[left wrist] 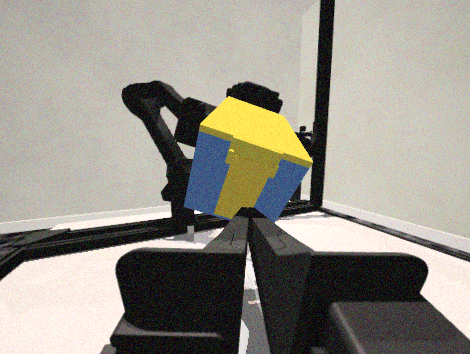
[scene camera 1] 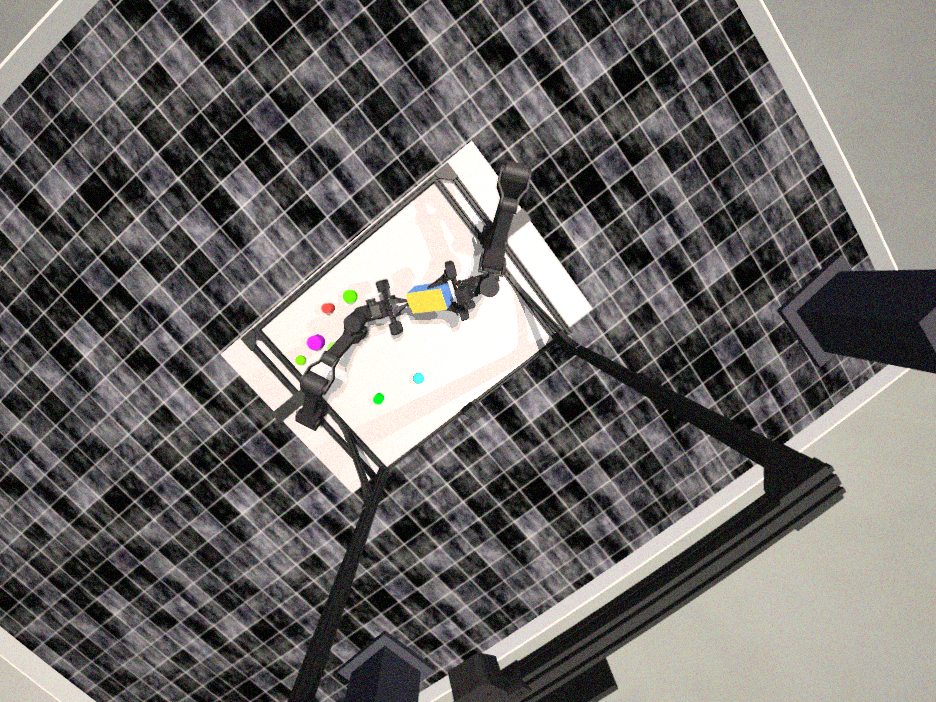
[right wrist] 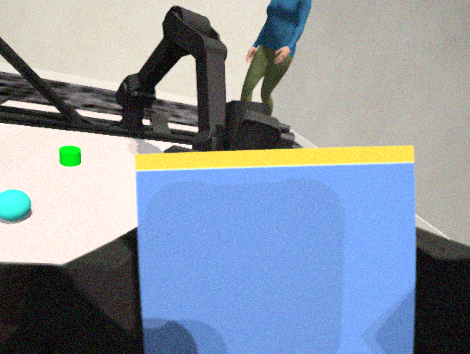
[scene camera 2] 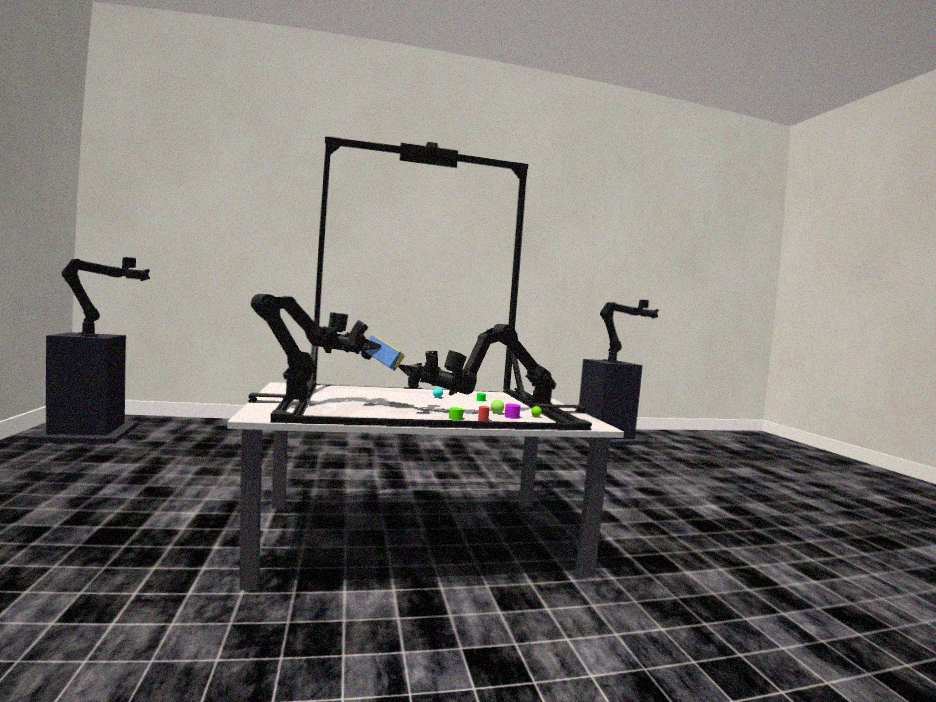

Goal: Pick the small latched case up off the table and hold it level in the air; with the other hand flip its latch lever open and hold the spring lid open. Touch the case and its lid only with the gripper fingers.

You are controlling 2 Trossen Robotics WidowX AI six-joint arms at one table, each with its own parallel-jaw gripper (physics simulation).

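Seen in the pictures: left gripper, between the fingertips: (left wrist: 246, 213) (scene camera 1: 413, 300) (scene camera 2: 398, 365); right gripper, between the fingertips: (scene camera 1: 430, 298) (right wrist: 261, 210) (scene camera 2: 383, 348); left arm's base, origin of its link: (scene camera 1: 316, 412) (right wrist: 131, 125) (scene camera 2: 542, 402); right arm's base, origin of its link: (left wrist: 183, 220) (scene camera 2: 295, 397).
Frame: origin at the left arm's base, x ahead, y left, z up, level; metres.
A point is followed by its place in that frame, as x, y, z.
Observation:
The blue case (scene camera 1: 441, 287) @[0.689, 0.022, 0.218] (scene camera 2: 384, 352) @[0.641, 0.061, 0.174] (left wrist: 206, 170) @[0.601, 0.076, 0.156] (right wrist: 250, 250) @[0.678, -0.013, 0.201] is in the air, sloping down toward my left gripper in scene camera 2. Its yellow lid (scene camera 1: 427, 301) @[0.626, 0.019, 0.200] (left wrist: 255, 125) @[0.605, 0.036, 0.189] lies down on the body. The yellow latch lever (left wrist: 245, 175) @[0.579, 0.059, 0.155] lies against the front face in the left wrist view. My right gripper (scene camera 2: 373, 348) @[0.639, 0.019, 0.183] (right wrist: 261, 210) @[0.639, 0.019, 0.183] is shut on the case, a finger on each side. My left gripper (scene camera 1: 404, 303) @[0.587, 0.053, 0.128] (scene camera 2: 402, 368) @[0.587, 0.053, 0.128] (left wrist: 246, 213) @[0.587, 0.053, 0.128] is shut and empty, its tips overlapping the lever's lower end in the left wrist view; contact cannot be told.
On the white table (scene camera 1: 491, 347) @[0.669, -0.270, -0.019] lie a cyan ball (scene camera 1: 418, 377) @[0.392, -0.163, 0.020] (scene camera 2: 437, 392) @[0.392, -0.148, 0.005] (right wrist: 14, 204) @[0.401, -0.160, 0.013], a green cylinder (scene camera 1: 378, 398) @[0.219, -0.121, 0.009] (scene camera 2: 480, 396) @[0.223, -0.107, 0.001] (right wrist: 70, 156) @[0.232, -0.120, 0.003], a red cylinder (scene camera 1: 327, 308) @[0.329, 0.245, 0.025] (scene camera 2: 483, 413) @[0.332, 0.264, 0.007] and a purple cylinder (scene camera 1: 316, 342) @[0.209, 0.186, 0.024] (scene camera 2: 512, 411) @[0.210, 0.214, 0.005]. A person (right wrist: 280, 30) stands beyond the left arm.

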